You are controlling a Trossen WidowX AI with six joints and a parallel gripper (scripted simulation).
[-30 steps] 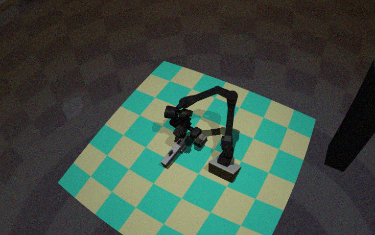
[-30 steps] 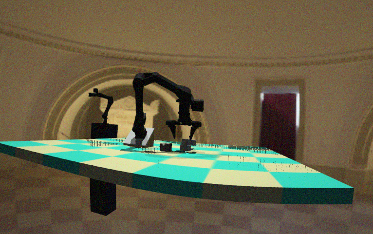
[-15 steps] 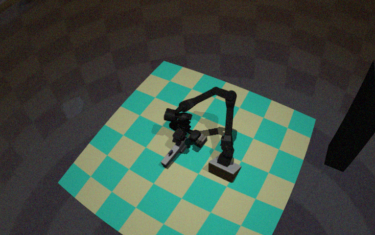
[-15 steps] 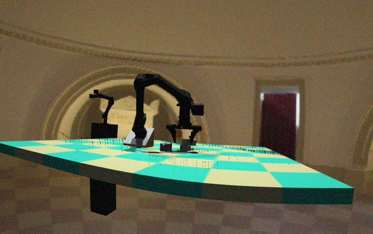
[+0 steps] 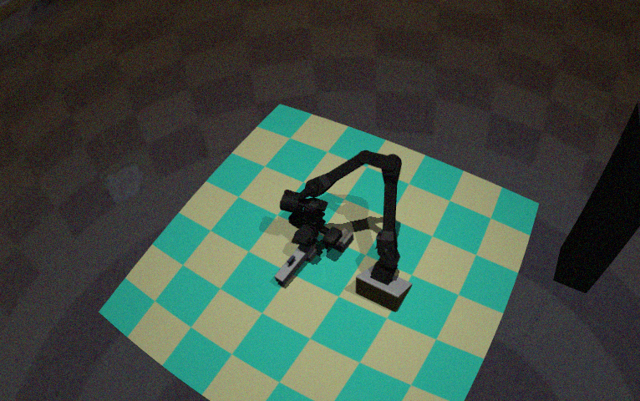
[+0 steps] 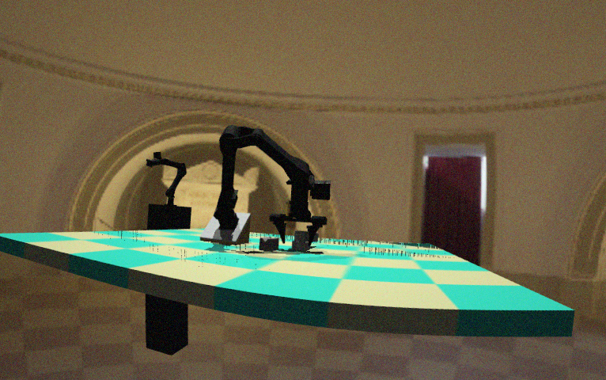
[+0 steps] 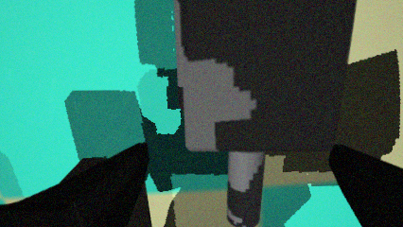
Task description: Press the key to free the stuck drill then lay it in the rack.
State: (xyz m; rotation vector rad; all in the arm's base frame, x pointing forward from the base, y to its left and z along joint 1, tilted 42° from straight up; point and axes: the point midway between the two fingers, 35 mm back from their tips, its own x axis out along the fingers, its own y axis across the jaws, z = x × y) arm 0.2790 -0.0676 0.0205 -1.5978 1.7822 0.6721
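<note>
Right now the drill is 5 cm to the left of my gripper tip, 3 cm above it and 1 cm ahead of it. Also, from my gripper tip: dark key: 14 cm to the left, 3 cm above, 1 cm ahead; rack: 8 cm behind, 4 cm to the right.
</note>
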